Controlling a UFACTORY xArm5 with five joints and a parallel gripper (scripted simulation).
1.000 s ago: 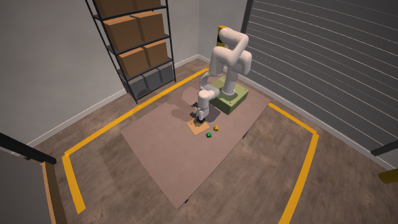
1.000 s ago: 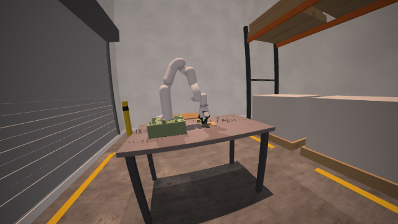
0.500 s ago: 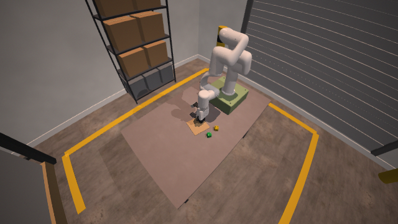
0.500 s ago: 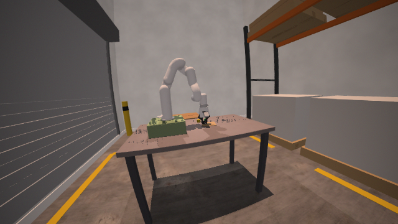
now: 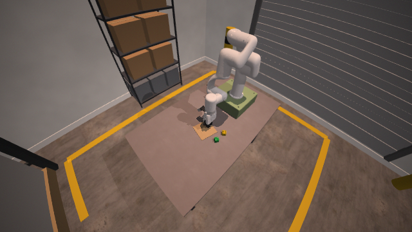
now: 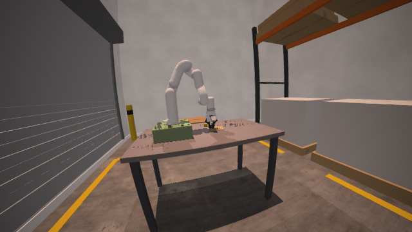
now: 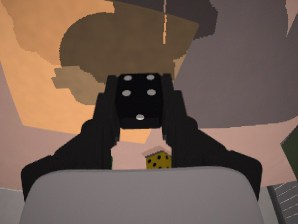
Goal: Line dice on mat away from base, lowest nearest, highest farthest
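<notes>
The black die is 10 mm below my hand. Round my hand: green die 120 mm to the left, 70 mm ahead, 20 mm below; then orange mat 50 mm ahead, 30 mm below; then yellow die 130 mm to the left, 20 mm below, 10 mm behind.
</notes>
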